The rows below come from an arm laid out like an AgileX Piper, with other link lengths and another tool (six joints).
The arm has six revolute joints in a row. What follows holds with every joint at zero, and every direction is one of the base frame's.
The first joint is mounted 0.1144 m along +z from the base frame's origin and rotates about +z.
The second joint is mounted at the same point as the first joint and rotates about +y.
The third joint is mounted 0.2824 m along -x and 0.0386 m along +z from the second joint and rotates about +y.
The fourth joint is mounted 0.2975 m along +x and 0.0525 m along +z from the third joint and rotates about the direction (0.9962, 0, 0.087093).
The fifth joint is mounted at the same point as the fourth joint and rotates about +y.
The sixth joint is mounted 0.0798 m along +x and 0.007 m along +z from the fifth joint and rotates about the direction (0.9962, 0, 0.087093).
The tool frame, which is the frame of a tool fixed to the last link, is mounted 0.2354 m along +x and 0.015 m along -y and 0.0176 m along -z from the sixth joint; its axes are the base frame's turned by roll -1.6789, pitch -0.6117 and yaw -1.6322 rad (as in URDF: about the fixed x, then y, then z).
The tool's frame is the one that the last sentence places.
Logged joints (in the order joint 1, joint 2, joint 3, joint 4, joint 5, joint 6), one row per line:
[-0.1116 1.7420 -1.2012 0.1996 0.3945 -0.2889]
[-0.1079 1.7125 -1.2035 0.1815 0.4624 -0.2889]
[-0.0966 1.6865 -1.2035 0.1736 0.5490 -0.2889]
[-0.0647 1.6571 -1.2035 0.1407 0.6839 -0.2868]
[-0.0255 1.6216 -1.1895 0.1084 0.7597 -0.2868]
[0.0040 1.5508 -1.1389 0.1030 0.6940 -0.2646]
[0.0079 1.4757 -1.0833 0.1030 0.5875 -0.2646]
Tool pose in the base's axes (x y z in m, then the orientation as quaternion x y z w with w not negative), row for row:
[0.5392 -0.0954 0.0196 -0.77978 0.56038 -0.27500 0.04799]
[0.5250 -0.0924 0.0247 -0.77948 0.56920 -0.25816 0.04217]
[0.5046 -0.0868 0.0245 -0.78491 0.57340 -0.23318 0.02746]
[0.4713 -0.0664 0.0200 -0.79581 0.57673 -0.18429 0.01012]
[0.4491 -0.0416 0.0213 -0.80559 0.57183 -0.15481 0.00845]
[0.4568 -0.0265 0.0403 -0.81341 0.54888 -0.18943 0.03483]
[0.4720 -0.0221 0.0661 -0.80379 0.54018 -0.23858 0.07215]
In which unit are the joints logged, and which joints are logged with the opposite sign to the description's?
The joints are logged in radians. Opposite sign: joint 4, joint 6.
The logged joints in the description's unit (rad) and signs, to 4 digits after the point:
[-0.1116 1.7420 -1.2012 -0.1996 0.3945 0.2889]
[-0.1079 1.7125 -1.2035 -0.1815 0.4624 0.2889]
[-0.0966 1.6865 -1.2035 -0.1736 0.5490 0.2889]
[-0.0647 1.6571 -1.2035 -0.1407 0.6839 0.2868]
[-0.0255 1.6216 -1.1895 -0.1084 0.7597 0.2868]
[0.0040 1.5508 -1.1389 -0.1030 0.6940 0.2646]
[0.0079 1.4757 -1.0833 -0.1030 0.5875 0.2646]

